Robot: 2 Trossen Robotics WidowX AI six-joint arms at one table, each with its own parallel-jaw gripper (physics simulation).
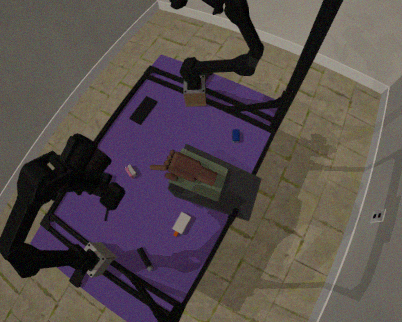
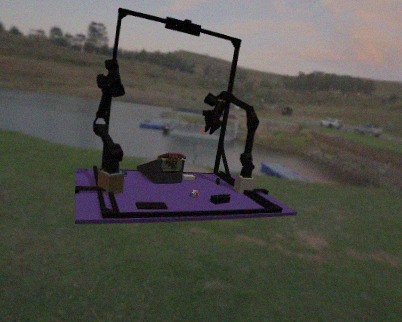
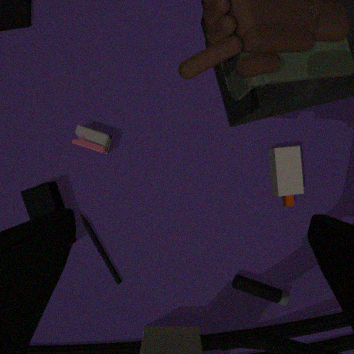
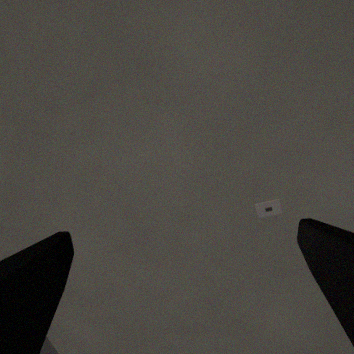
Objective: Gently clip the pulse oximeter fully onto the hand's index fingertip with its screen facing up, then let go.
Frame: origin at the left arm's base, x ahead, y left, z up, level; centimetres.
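Seen in the pictures: left gripper, between the fingertips: (image 1: pixel 112 180) (image 2: pixel 207 133) (image 3: pixel 194 223); right gripper, between the fingertips: (image 2: pixel 116 72) (image 4: pixel 186 236); left arm's base, origin of its link: (image 1: pixel 90 259) (image 2: pixel 245 176); right arm's base, origin of its link: (image 1: pixel 194 84) (image 2: pixel 111 171).
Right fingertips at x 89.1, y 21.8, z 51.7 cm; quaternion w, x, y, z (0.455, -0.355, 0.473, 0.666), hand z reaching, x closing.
Offsets run from my right fingertips to a thing's top centre.
The pulse oximeter {dx -51.1, dy -7.8, dz -59.1 cm} (image 1: pixel 131 170) (image 2: pixel 195 193) (image 3: pixel 92 138), a small clip with a white half and a pink half, lies on the purple mat, apart from the hand; its screen cannot be made out. The brown hand (image 1: pixel 192 170) (image 2: pixel 171 157) (image 3: pixel 280 25) rests on a green-topped dark stand, its index finger (image 1: pixel 159 167) (image 3: pixel 210 57) sticking out past the stand's edge, bare. My left gripper (image 2: pixel 212 130) (image 3: pixel 194 223) is open and empty, high above the mat. My right gripper (image 4: pixel 186 236) is open and empty, raised away from the mat and facing a plain wall.
A white box with an orange tab {dx -56.2, dy -40.5, dz -59.5 cm} (image 1: pixel 181 223) (image 3: pixel 289 171), a dark cylinder {dx -76.3, dy -37.2, dz -59.5 cm} (image 1: pixel 144 257) (image 3: pixel 257 289), a thin dark pen {dx -69.5, dy -9.0, dz -61.3 cm} (image 3: pixel 101 248), a black block {dx -64.2, dy -0.6, dz -58.7 cm} (image 2: pixel 220 198) (image 3: pixel 42 200), a black slab {dx -23.4, dy +9.5, dz -61.4 cm} (image 1: pixel 144 110) (image 2: pixel 151 205) and a blue item {dx -10.0, dy -36.5, dz -59.0 cm} (image 1: pixel 236 135) lie around the stand (image 1: pixel 240 190).
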